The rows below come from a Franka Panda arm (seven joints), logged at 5 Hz.
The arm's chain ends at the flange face. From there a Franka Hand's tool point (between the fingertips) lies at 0.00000 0.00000 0.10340 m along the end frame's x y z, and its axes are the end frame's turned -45 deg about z.
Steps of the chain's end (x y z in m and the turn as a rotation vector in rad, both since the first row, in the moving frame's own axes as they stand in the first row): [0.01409 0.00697 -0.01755 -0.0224 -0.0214 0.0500]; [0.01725 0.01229 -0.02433 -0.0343 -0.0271 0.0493]
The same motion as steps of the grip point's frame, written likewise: [0.00183 0.01488 -0.01760 -0.0007 -0.0310 0.0500]; [-0.00099 0.02130 -0.02443 -0.0051 -0.0434 0.0493]
